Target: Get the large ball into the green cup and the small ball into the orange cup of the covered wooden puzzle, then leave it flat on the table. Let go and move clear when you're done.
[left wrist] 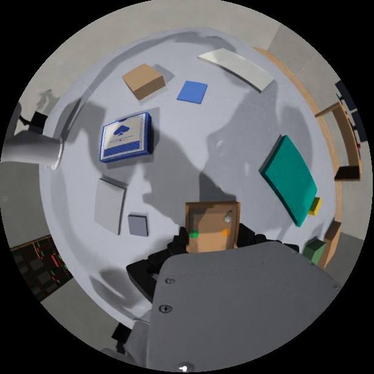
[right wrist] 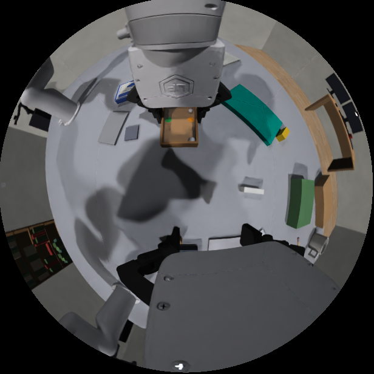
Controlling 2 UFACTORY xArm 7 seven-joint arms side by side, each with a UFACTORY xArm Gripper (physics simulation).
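Note:
The wooden puzzle (left wrist: 212, 204) (right wrist: 179, 144) is a shallow box seen from above. Its green cup (left wrist: 194, 234) (right wrist: 168, 120) is on the left and its orange cup (left wrist: 226, 232) (right wrist: 190, 120) on the right. One pale ball (left wrist: 228, 219) (right wrist: 191, 110) lies beyond the orange cup, outside it. Another ball (right wrist: 192, 139), apparently larger, lies at the near right corner in the right wrist view. My left gripper (left wrist: 211, 235) (right wrist: 179, 116) is shut on the puzzle, a finger at each side. My right gripper (right wrist: 211, 236) is open, away from the puzzle.
A teal slab (left wrist: 290, 180) (right wrist: 255, 115) lies right of the puzzle, with a yellow block (left wrist: 314, 206) (right wrist: 283, 134). A card box (left wrist: 126, 137) and grey slabs (left wrist: 110, 205) (left wrist: 138, 225) lie left. A white block (right wrist: 253, 190) and green block (right wrist: 301, 202) are at right.

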